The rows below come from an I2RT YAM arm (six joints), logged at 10 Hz.
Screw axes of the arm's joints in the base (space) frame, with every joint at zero. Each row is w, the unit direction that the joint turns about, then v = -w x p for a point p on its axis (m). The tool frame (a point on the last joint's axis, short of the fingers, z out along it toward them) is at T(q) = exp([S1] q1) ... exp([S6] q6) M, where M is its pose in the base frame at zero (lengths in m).
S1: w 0 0 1 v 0 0 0
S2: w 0 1 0 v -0.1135 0 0.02
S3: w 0 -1 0 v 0.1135 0 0.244
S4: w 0 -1 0 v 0.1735 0 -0.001
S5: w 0 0 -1 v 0 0.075 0
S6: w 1 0 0 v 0 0.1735 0
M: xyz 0.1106 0 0.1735 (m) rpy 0 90 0 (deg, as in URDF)
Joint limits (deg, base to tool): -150..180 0..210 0..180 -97..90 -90..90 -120..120
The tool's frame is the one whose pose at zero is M.
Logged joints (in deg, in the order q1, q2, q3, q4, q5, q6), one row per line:
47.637 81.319 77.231 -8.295 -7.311 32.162
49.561 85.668 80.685 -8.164 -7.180 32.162
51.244 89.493 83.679 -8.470 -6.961 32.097
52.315 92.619 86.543 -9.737 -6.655 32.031
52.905 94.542 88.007 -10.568 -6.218 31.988
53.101 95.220 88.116 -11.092 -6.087 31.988
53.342 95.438 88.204 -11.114 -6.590 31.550
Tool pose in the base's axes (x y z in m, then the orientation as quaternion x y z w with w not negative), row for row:
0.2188 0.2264 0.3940 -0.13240 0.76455 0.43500 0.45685
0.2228 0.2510 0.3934 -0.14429 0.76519 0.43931 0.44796
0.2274 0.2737 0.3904 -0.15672 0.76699 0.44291 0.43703
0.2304 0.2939 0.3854 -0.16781 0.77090 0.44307 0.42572
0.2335 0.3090 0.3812 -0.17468 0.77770 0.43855 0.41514
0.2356 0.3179 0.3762 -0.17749 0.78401 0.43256 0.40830
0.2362 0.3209 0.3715 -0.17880 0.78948 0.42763 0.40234
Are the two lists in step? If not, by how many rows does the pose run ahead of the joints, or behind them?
The pose runs 1 row behind the joints: the pose in row i belongs to the joints in row i - 1.
